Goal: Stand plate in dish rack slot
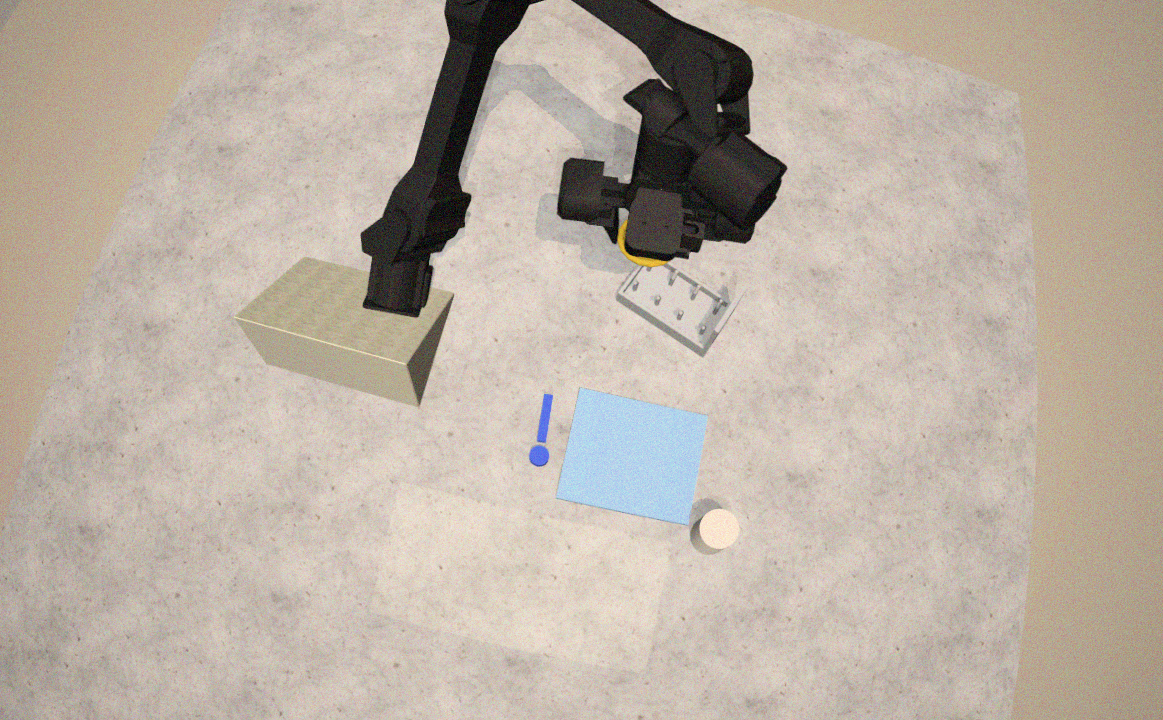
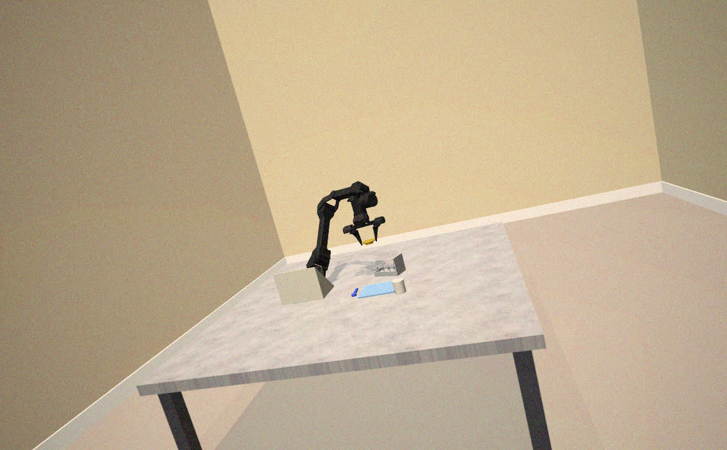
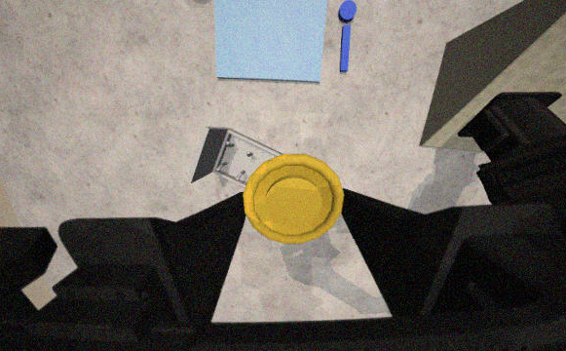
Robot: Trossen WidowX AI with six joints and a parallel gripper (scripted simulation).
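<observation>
The dish rack is 13 cm below my gripper tip, 6 cm ahead of it and 1 cm to the left of it. The rest, counted from my gripper tip: light blue mat 18 cm to the right, 15 cm below, 3 cm ahead; then yellow plate 1 cm above; then blue spoon 18 cm to the right, 15 cm below, 8 cm behind.
</observation>
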